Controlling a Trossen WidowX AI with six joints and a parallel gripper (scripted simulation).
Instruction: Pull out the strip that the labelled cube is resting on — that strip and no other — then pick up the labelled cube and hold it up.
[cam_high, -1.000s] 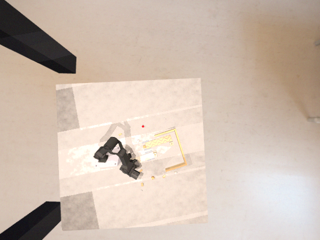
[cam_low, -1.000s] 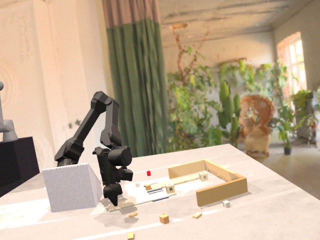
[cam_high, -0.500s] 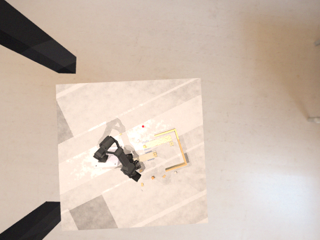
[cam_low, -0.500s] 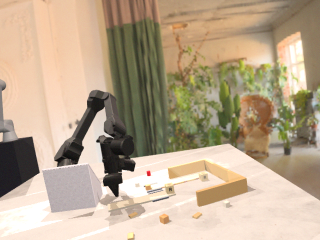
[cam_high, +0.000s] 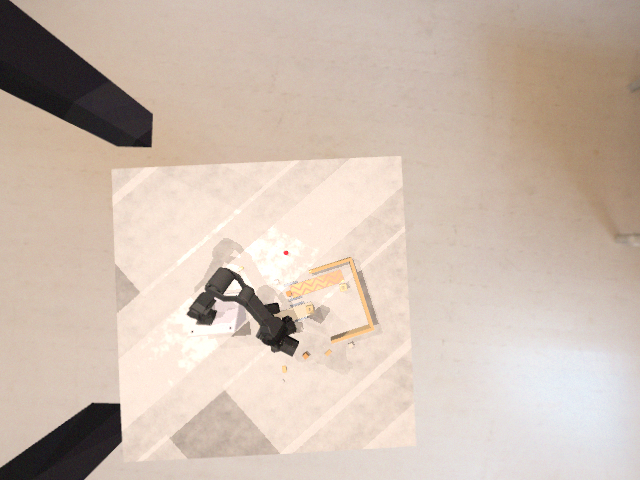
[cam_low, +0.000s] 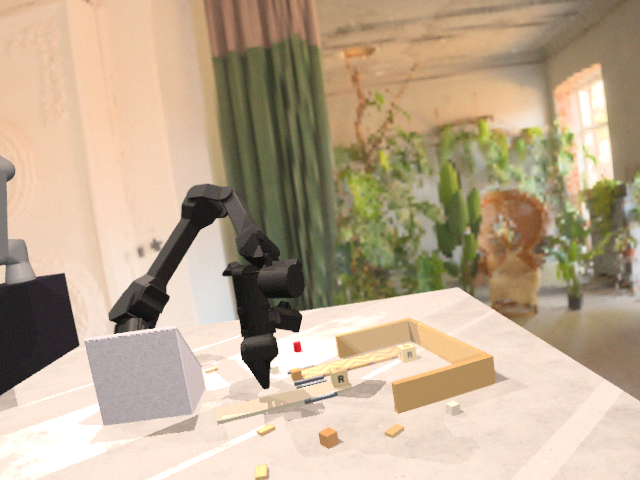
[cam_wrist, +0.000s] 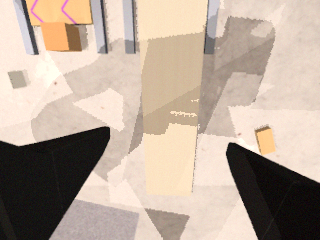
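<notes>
My gripper tip is now 5 cm above the pale plain strip, 3 cm short of it and 1 cm to the right of it. The rest, counted from my gripper tip: red marker 29 cm to the left, 4 cm below, 2 cm ahead.
</notes>
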